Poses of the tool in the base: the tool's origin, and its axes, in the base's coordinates. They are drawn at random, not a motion.
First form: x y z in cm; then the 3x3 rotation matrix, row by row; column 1 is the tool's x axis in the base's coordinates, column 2 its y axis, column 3 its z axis. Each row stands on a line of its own.
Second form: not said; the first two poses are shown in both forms.
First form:
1:
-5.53 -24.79 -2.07
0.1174 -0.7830 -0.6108
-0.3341 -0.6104 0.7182
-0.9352 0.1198 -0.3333
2:
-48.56 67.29 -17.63
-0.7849 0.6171 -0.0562
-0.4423 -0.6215 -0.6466
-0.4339 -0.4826 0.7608
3:
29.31 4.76 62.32
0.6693 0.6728 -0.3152
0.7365 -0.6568 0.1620
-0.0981 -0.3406 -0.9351
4:
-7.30 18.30 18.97
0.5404 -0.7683 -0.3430
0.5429 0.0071 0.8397
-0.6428 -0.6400 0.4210
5:
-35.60 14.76 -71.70
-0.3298 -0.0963 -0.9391
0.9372 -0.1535 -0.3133
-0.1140 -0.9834 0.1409
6:
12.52 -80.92 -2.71
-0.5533 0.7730 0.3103
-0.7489 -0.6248 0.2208
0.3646 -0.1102 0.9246
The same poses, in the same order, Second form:
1: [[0.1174 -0.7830 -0.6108 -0.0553], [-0.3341 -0.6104 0.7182 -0.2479], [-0.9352 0.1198 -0.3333 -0.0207], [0 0 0 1]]
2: [[-0.7849 0.6171 -0.0562 -0.4856], [-0.4423 -0.6215 -0.6466 0.6729], [-0.4339 -0.4826 0.7608 -0.1763], [0 0 0 1]]
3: [[0.6693 0.6728 -0.3152 0.2931], [0.7365 -0.6568 0.1620 0.0476], [-0.0981 -0.3406 -0.9351 0.6232], [0 0 0 1]]
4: [[0.5404 -0.7683 -0.3430 -0.0730], [0.5429 0.0071 0.8397 0.1830], [-0.6428 -0.6400 0.4210 0.1897], [0 0 0 1]]
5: [[-0.3298 -0.0963 -0.9391 -0.3560], [0.9372 -0.1535 -0.3133 0.1476], [-0.1140 -0.9834 0.1409 -0.7170], [0 0 0 1]]
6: [[-0.5533 0.7730 0.3103 0.1252], [-0.7489 -0.6248 0.2208 -0.8092], [0.3646 -0.1102 0.9246 -0.0271], [0 0 0 1]]
